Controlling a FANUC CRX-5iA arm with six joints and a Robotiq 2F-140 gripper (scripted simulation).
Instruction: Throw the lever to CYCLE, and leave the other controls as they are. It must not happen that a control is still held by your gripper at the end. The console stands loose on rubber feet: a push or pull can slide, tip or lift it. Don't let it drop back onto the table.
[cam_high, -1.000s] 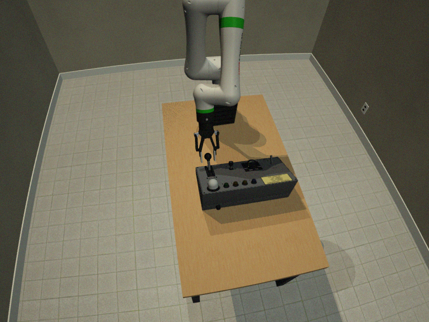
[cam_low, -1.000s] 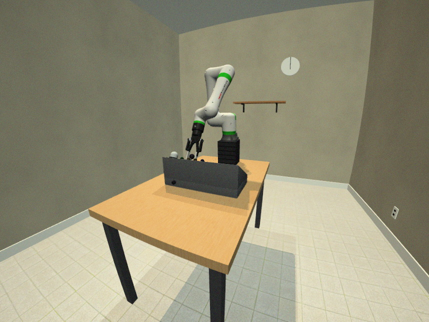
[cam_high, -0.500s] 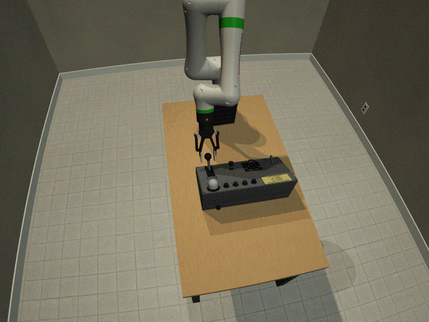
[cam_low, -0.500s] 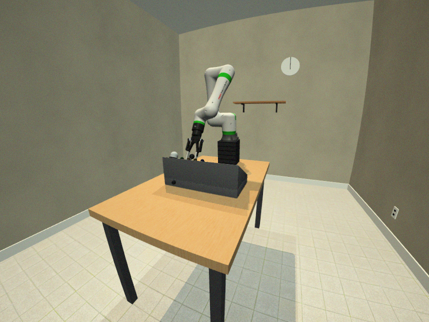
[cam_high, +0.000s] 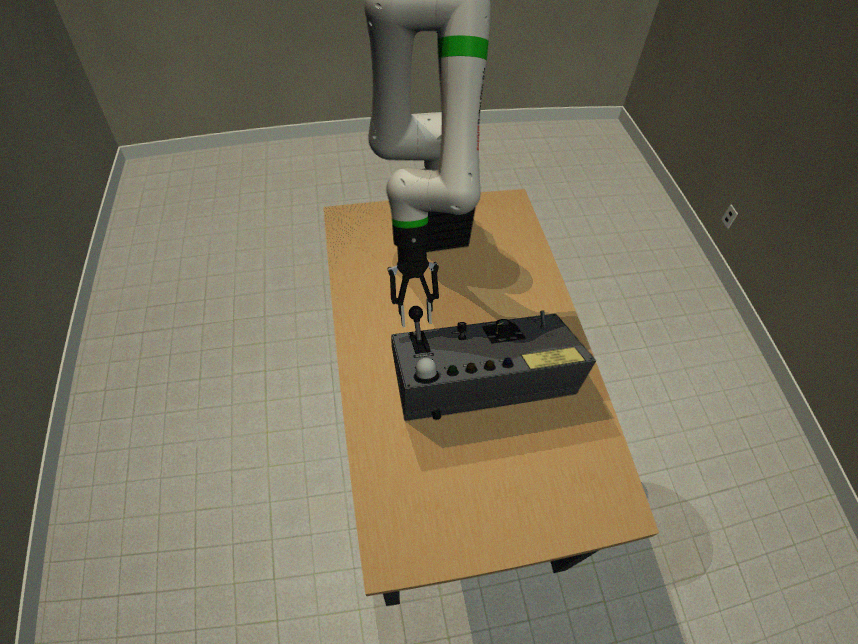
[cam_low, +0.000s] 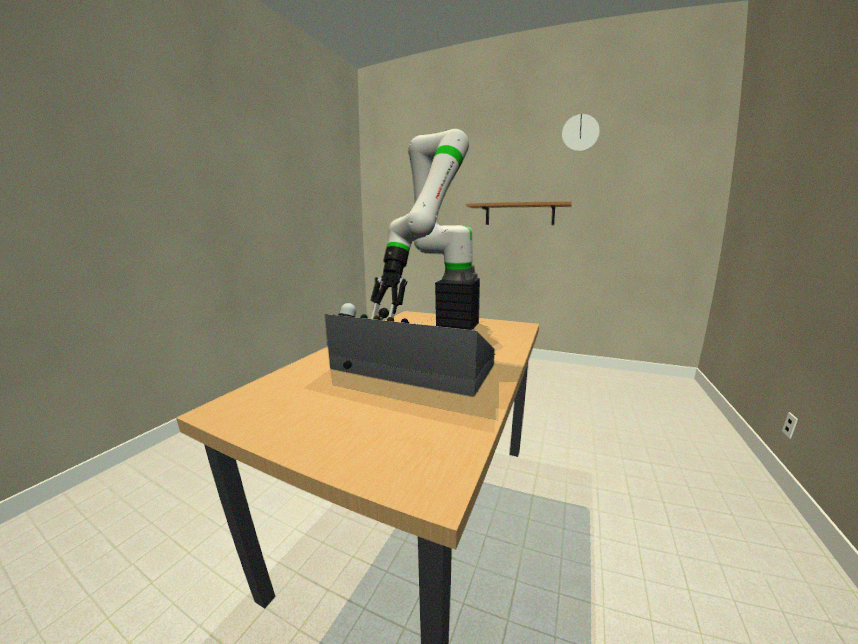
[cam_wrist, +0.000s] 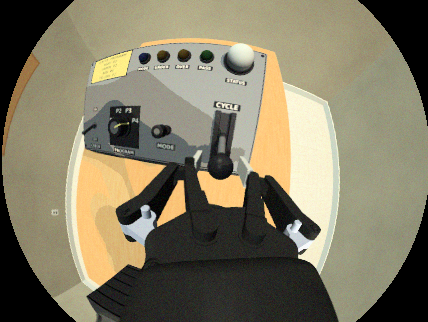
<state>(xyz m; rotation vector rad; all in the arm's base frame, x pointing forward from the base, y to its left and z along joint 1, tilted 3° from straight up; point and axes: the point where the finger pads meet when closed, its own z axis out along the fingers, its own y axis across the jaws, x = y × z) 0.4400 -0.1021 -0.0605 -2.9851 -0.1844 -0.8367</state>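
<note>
My hand is 3 cm short of the lever and 2 cm above it. The rest, counted from my hand: dark grey console 19 cm to the left, 7 cm ahead, 5 cm below; then black rotary selector 23 cm to the left, 3 cm below, 3 cm ahead; then small black toggle 13 cm to the left, 4 cm ahead, 2 cm below.
</note>
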